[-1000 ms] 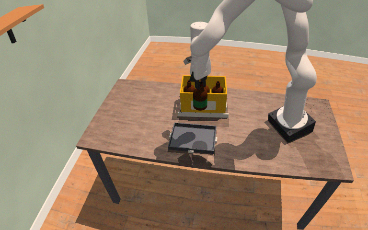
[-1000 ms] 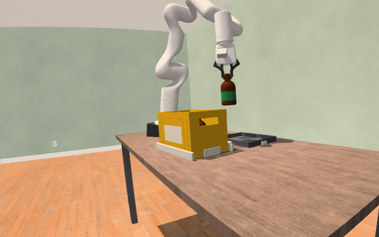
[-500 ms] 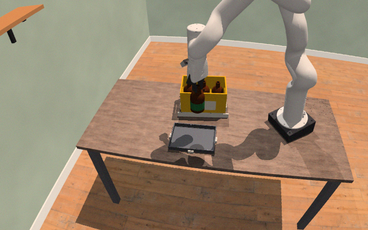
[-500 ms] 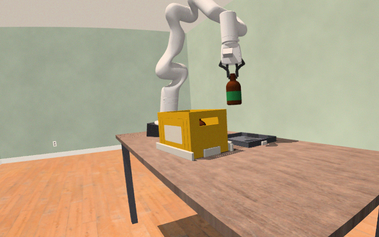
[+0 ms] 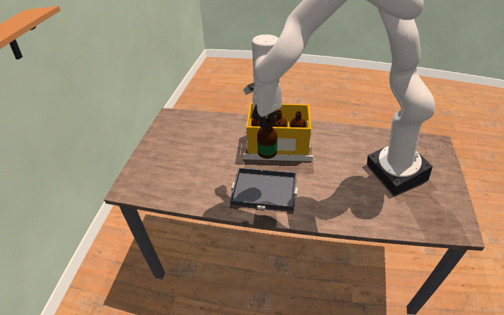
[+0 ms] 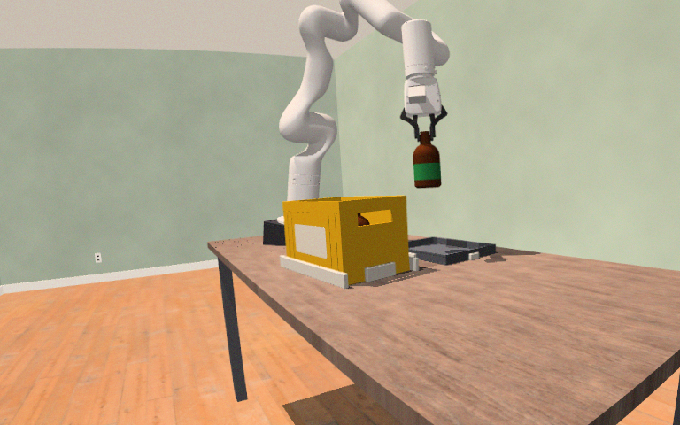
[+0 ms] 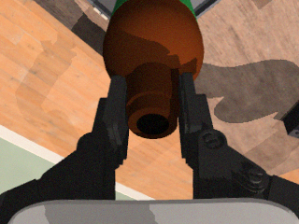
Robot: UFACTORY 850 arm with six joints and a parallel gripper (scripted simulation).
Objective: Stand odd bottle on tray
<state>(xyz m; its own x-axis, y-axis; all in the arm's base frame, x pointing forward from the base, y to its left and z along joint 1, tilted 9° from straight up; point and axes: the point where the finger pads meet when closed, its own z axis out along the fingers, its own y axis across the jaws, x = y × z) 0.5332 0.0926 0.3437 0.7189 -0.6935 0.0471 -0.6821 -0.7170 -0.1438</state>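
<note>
Right now my hand is 10 mm short of the dark tray, 20 mm to the right of it and 320 mm above it. Round my hand: yellow crate (30 mm behind, 270 mm to the right, 250 mm below).
</note>
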